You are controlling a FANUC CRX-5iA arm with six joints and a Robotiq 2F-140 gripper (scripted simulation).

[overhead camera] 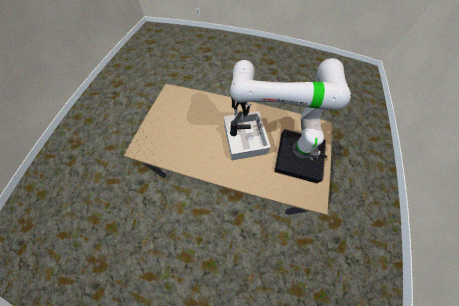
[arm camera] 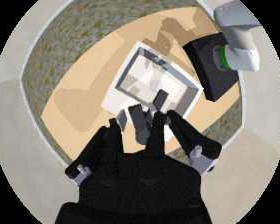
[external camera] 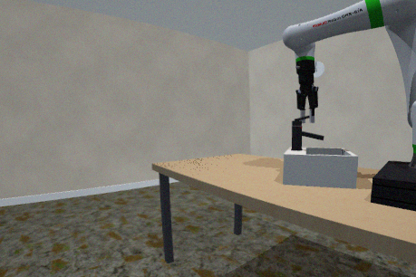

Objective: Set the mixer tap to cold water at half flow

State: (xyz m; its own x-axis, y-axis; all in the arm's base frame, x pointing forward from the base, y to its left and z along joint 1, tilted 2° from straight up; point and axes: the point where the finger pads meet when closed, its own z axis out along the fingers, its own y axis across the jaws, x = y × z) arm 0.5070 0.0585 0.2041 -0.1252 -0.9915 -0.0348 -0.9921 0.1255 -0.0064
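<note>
My gripper is now 30 mm to the right of the lever and 10 mm above it. Also, from my hand: black mixer tap: 50 mm to the left, 60 mm below; white basin: 80 mm behind, 250 mm below.
</note>
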